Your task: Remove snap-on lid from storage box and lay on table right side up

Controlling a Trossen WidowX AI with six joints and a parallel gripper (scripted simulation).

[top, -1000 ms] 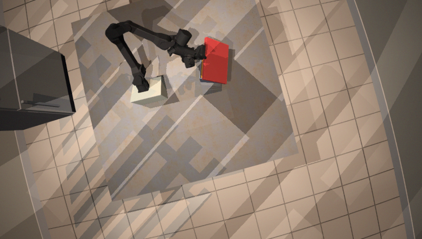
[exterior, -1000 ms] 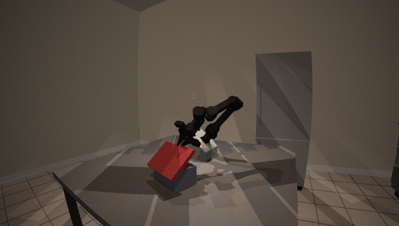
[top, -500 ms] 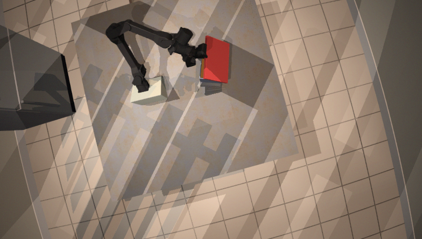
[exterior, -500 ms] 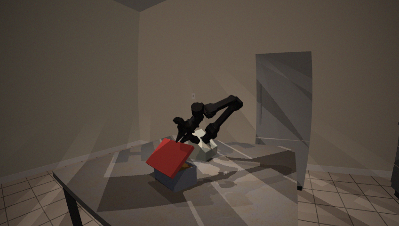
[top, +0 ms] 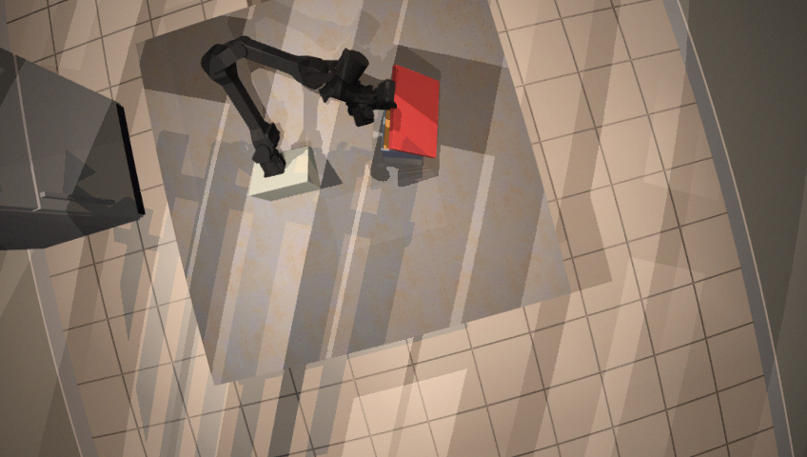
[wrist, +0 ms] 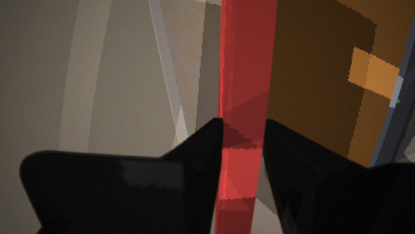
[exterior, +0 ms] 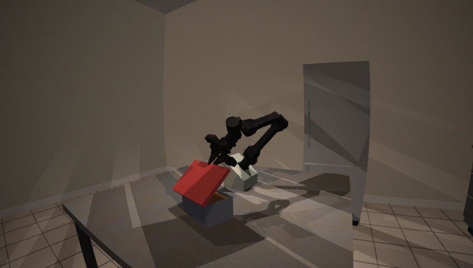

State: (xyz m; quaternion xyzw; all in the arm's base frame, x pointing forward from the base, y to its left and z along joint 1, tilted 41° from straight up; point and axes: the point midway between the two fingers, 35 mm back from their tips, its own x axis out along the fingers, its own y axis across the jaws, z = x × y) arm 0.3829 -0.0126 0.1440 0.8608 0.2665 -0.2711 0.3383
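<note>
Right now my gripper tip is 6 cm short of the lid, 1 cm to the left of it and 5 cm above it. From my gripper tip the other things lie so: blue-grey storage box: 3 cm ahead, 1 cm to the right, 17 cm below.
</note>
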